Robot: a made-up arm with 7 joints. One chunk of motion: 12 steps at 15 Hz.
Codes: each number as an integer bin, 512 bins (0 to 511) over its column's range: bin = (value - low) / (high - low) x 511, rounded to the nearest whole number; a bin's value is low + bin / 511 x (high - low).
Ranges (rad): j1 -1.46..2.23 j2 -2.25..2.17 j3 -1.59..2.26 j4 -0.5..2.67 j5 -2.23..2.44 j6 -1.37..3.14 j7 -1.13..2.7
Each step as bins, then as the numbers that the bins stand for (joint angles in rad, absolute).
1 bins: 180 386 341 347 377 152 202
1 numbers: -0.1602 1.0888 0.9792 1.6526 1.2154 -0.0285 0.3840
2 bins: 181 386 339 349 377 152 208
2 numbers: -0.1530 1.0888 0.9641 1.6650 1.2154 -0.0285 0.4290
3 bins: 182 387 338 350 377 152 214
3 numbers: -0.1458 1.0974 0.9566 1.6712 1.2154 -0.0285 0.4740
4 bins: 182 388 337 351 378 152 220
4 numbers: -0.1458 1.1061 0.9490 1.6774 1.2245 -0.0285 0.5189
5 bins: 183 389 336 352 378 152 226
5 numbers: -0.1385 1.1147 0.9415 1.6836 1.2245 -0.0285 0.5639
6 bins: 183 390 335 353 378 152 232
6 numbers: -0.1385 1.1234 0.9340 1.6898 1.2245 -0.0285 0.6089
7 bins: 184 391 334 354 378 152 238
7 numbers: -0.1313 1.1320 0.9264 1.6960 1.2245 -0.0285 0.6538
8 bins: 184 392 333 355 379 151 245
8 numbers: -0.1313 1.1407 0.9189 1.7023 1.2337 -0.0373 0.7063
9 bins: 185 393 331 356 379 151 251
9 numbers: -0.1241 1.1493 0.9038 1.7085 1.2337 -0.0373 0.7513
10 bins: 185 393 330 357 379 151 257
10 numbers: -0.1241 1.1493 0.8963 1.7147 1.2337 -0.0373 0.7962
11 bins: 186 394 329 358 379 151 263
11 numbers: -0.1169 1.1580 0.8888 1.7209 1.2337 -0.0373 0.8412
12 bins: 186 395 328 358 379 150 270
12 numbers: -0.1169 1.1666 0.8812 1.7209 1.2337 -0.0461 0.8937
